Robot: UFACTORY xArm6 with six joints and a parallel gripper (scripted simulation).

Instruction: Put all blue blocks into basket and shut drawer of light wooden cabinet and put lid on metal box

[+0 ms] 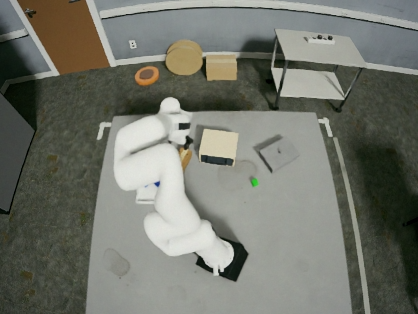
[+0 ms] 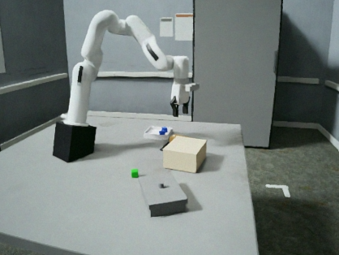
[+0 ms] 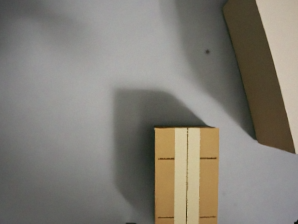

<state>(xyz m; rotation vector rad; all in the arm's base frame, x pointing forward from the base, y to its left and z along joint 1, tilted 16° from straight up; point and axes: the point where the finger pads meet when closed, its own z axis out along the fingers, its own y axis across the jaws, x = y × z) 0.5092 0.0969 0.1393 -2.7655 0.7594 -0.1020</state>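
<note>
My hand is 15 cm above the brown box. Round my hand: light wooden cabinet 19 cm to the right, 14 cm below, 3 cm ahead; dark-rimmed drawer 19 cm to the right, 15 cm below, 2 cm ahead; white basket 18 cm below, 17 cm to the left, 15 cm behind.
</note>
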